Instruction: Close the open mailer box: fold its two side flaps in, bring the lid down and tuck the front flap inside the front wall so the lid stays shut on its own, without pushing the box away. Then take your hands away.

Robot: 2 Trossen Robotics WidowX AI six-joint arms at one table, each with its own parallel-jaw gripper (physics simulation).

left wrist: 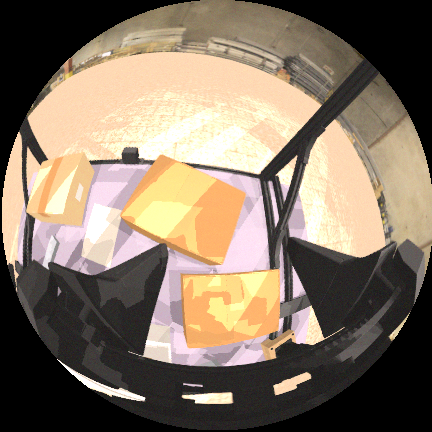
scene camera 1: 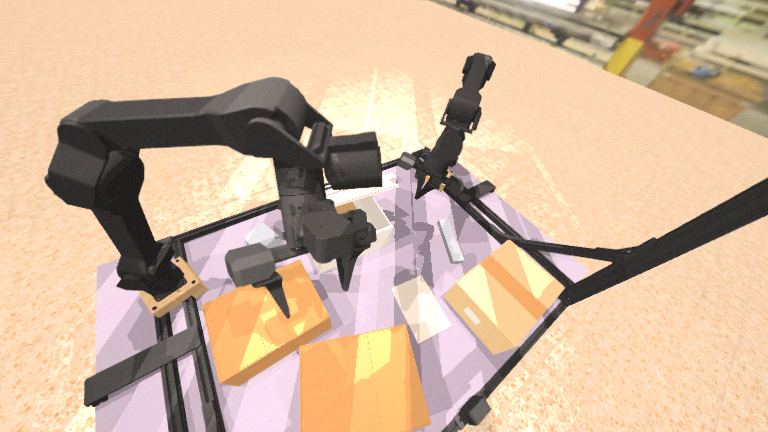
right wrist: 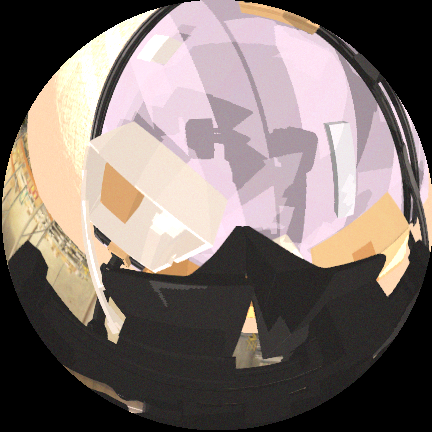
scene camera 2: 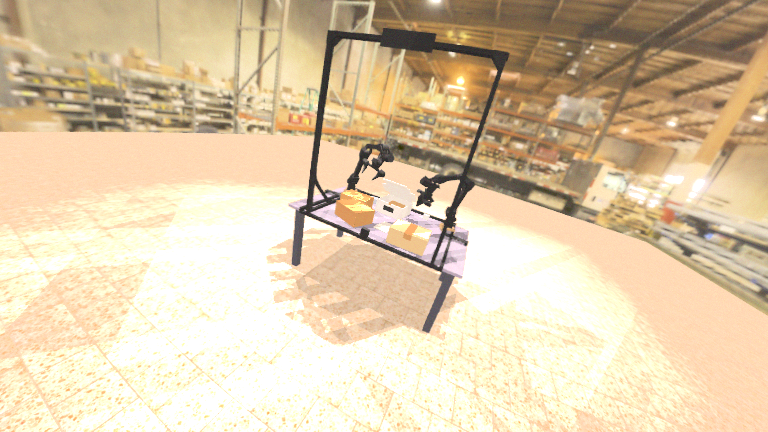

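Where they show: left gripper, fingertip midpoint: (left wrist: 228,247) (scene camera 1: 318,302) (scene camera 2: 366,176); right gripper, fingertip midpoint: (scene camera 1: 415,198) (right wrist: 241,232) (scene camera 2: 416,206); left arm's base, link origin: (left wrist: 283,348) (scene camera 1: 166,283) (right wrist: 117,258) (scene camera 2: 350,189).
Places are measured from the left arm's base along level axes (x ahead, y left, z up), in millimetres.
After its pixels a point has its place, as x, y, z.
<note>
The white mailer box (scene camera 1: 378,224) @(492, -240, -17) (scene camera 2: 390,208) @(382, -270, 19) (right wrist: 165,167) @(512, -203, -6) stands open towards the back of the table, with a brown item (right wrist: 120,192) @(447, -130, 17) inside. Its lid (scene camera 2: 396,191) @(395, -124, 121) (right wrist: 86,215) @(548, -203, 130) stands raised at the rear; in the right wrist view it shows nearly edge-on. I cannot tell how the side flaps lie. My left arm hides much of the box in scene camera 1. My left gripper (scene camera 1: 316,303) @(167, -371, 236) (left wrist: 228,247) @(167, -371, 236) is open and empty, above the orange box in front of the mailer. My right gripper (scene camera 1: 417,197) @(564, -306, 100) (right wrist: 241,232) @(564, -306, 100) is shut and empty, in the air to the right of the mailer box, apart from it.
Two orange boxes (scene camera 1: 247,338) @(59, -260, 46) (scene camera 1: 359,381) @(148, -475, 53) (left wrist: 185,210) @(154, -464, 53) stand at the front left. A taped carton (scene camera 1: 496,300) @(473, -618, 54) (scene camera 2: 408,238) @(526, -721, 29) (left wrist: 62,192) @(456, -578, 53) stands front right. A white sheet (scene camera 1: 421,308) @(376, -491, -42), a pale bar (scene camera 1: 450,240) @(614, -444, -28) (right wrist: 342,170) @(623, -428, -29) and a small white block (scene camera 1: 261,236) (right wrist: 159,49) lie about.
</note>
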